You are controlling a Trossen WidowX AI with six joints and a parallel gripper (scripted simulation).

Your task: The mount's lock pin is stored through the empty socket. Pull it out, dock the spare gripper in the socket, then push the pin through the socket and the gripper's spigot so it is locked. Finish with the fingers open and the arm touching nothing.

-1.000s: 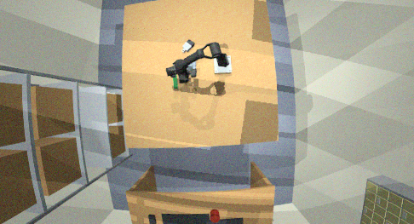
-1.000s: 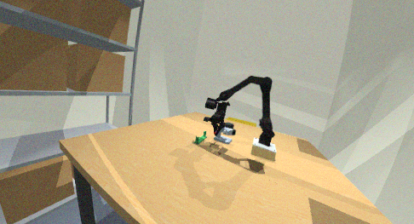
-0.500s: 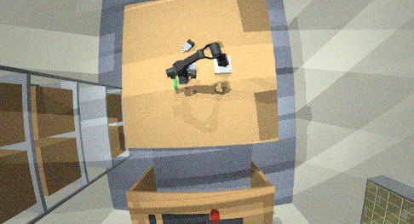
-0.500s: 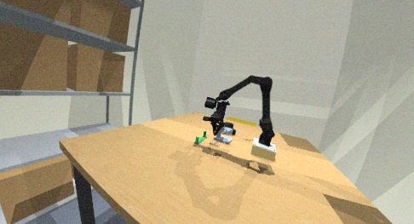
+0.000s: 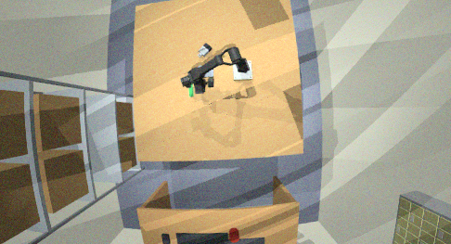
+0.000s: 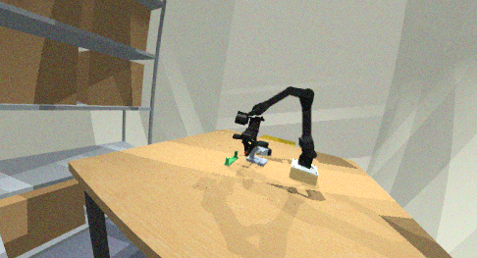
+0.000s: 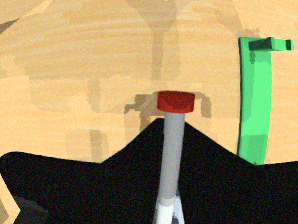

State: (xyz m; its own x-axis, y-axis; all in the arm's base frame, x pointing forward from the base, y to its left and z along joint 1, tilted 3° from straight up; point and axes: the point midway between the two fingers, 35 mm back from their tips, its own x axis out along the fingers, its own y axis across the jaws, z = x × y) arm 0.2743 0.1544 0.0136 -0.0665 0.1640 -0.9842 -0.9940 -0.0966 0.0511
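Right now the green holder is 90 mm ahead of my gripper tip and 30 mm below it. Round my gripper tip: grey mount (120 mm to the right, 10 mm below); then spare gripper (270 mm to the right, 40 mm below, 20 mm ahead).
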